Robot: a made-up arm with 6 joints. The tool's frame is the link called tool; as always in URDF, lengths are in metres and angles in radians.
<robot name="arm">
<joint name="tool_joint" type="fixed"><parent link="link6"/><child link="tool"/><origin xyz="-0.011 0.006 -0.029" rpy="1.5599 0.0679 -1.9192"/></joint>
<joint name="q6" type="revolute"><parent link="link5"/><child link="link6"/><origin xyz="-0.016 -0.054 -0.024" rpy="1.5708 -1.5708 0"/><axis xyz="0 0 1"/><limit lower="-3.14" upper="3.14" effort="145" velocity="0.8"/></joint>
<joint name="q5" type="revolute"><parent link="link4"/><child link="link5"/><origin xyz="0.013 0.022 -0.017" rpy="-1.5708 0 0"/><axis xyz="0 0 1"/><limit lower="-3.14" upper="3.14" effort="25" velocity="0.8"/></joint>
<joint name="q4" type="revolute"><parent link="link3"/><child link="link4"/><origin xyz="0.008 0.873 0.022" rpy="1.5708 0 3.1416"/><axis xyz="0 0 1"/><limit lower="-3.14" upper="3.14" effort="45" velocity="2.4"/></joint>
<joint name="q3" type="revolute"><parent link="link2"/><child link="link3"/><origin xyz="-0.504 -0.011 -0.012" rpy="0 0 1.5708"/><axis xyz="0 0 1"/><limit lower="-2.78" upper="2.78" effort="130" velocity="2.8"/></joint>
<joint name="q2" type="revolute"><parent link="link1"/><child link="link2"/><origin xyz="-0.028 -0.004 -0.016" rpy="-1.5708 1.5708 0"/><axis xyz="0 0 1"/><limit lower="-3.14" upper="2.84" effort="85" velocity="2.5"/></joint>
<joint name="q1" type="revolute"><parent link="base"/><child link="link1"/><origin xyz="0.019 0.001 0.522"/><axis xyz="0 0 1"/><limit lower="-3.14" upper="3.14" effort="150" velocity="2.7"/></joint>
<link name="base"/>
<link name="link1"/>
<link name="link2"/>
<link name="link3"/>
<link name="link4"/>
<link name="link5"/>
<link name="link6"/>
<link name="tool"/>
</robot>
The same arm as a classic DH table. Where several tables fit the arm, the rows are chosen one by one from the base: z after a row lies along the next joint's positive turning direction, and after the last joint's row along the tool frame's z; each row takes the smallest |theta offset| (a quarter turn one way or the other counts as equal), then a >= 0, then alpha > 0; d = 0 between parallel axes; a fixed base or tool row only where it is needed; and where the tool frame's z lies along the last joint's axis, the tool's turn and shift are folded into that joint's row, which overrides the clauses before.
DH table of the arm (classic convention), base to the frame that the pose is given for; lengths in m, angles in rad. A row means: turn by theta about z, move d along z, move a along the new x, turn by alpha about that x. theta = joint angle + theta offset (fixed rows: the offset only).
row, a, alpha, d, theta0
base (fixed), 0.0190, 0.0000, 0.0000, 0.0526
q1, -0.0280, -1.5708, 0.5060, -0.0526
q2, 0.5041, 0.0000, 0.0000, -1.5490
q3, -0.0080, 1.5708, 0.0060, 1.5490
q4, 0.0130, -1.5708, 0.8560, 0.0000
q5, -0.0160, 1.5708, -0.0020, 0.0000
q6, -0.0019, 1.5599, 0.0249, -0.3477
tool (fixed), 0.0000, 0.0000, 0.0124, -0.0679
Joint limits (rad, base to tool): -3.1400..3.1400 -3.1400..2.8400 -2.7800..2.7800 -3.1400..3.1400 -3.1400..3.1400 -3.1400..3.1400

